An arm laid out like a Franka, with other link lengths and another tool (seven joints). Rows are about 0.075 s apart.
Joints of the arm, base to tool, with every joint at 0 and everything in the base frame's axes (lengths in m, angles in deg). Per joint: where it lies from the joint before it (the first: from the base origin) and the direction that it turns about. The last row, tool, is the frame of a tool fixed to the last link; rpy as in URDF.
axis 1: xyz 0 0 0.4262 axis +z
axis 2: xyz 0 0 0 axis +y
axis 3: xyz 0 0 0.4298 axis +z
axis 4: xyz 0.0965 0 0 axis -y
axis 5: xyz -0.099 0 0.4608 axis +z
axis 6: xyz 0 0 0 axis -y
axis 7: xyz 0.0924 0 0 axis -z
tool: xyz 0 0.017 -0.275 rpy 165.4 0 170.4
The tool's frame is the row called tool.
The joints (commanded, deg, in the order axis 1, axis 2, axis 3, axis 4, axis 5, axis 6, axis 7), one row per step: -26.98 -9.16 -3.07 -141.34 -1.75 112.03 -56.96; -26.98 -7.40 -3.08 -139.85 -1.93 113.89 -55.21; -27.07 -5.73 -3.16 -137.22 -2.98 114.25 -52.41; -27.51 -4.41 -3.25 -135.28 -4.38 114.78 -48.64; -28.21 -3.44 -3.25 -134.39 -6.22 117.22 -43.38; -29.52 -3.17 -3.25 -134.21 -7.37 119.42 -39.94; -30.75 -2.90 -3.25 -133.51 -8.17 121.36 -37.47; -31.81 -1.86 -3.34 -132.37 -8.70 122.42 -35.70
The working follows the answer.
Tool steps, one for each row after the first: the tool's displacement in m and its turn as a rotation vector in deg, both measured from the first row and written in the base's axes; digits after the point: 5 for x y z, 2 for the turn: 0.01762 -0.01060 -0.00354 -1.48 -1.03 -1.52; 0.03572 -0.02669 0.00153 -3.68 -1.40 -3.64; 0.04758 -0.04389 0.00439 -6.28 -1.45 -6.82; 0.05895 -0.06352 0.00277 -9.97 -2.43 -11.23; 0.06234 -0.08215 0.00237 -12.45 -3.66 -15.00; 0.06875 -0.10126 0.00634 -14.51 -5.33 -18.05; 0.07382 -0.11888 0.00643 -15.79 -6.00 -20.51
Tool pose at each row, in the base's axes (x y z in m, rotation vector in deg; rounded; the steps above come from the unrounded poses): 0.35942 -0.20405 0.34454 22.57 -155.59 -36.85; 0.37703 -0.21465 0.34101 20.60 -157.43 -35.17; 0.39513 -0.23074 0.34608 17.34 -158.93 -32.63; 0.40700 -0.24794 0.34894 12.39 -160.40 -29.79; 0.41837 -0.26757 0.34731 5.76 -163.05 -25.57; 0.42176 -0.28621 0.34692 0.30 -165.36 -22.78; 0.42816 -0.30532 0.35088 -4.00 -167.75 -20.31; 0.43324 -0.32293 0.35098 -7.64 -168.89 -18.91

